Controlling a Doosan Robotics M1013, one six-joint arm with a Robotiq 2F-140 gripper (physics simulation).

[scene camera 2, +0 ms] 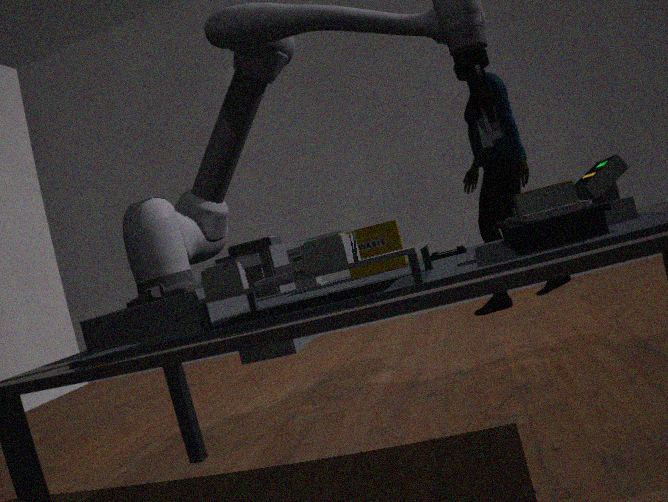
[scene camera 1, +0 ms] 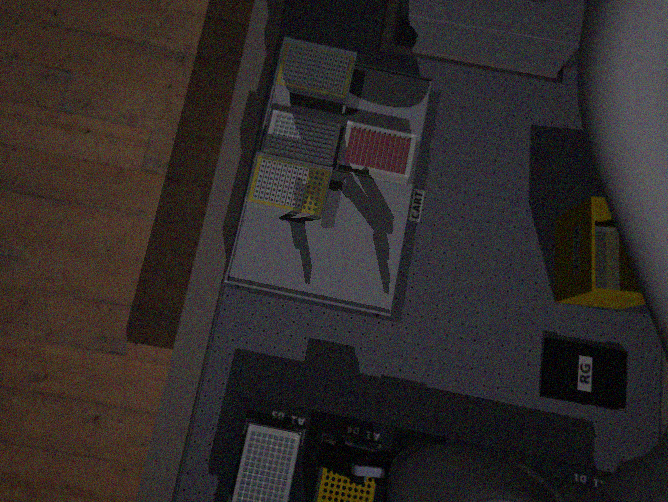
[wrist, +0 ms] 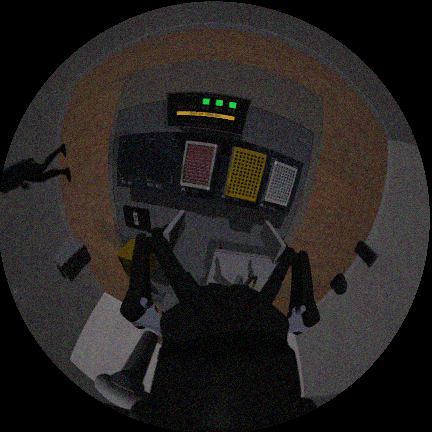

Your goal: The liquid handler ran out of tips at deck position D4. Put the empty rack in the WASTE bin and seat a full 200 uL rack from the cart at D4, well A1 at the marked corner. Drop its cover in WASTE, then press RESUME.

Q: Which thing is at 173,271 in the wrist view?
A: My gripper.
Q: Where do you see a cart tray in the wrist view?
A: At 227,266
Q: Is my gripper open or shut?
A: Open.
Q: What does my gripper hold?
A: Nothing.
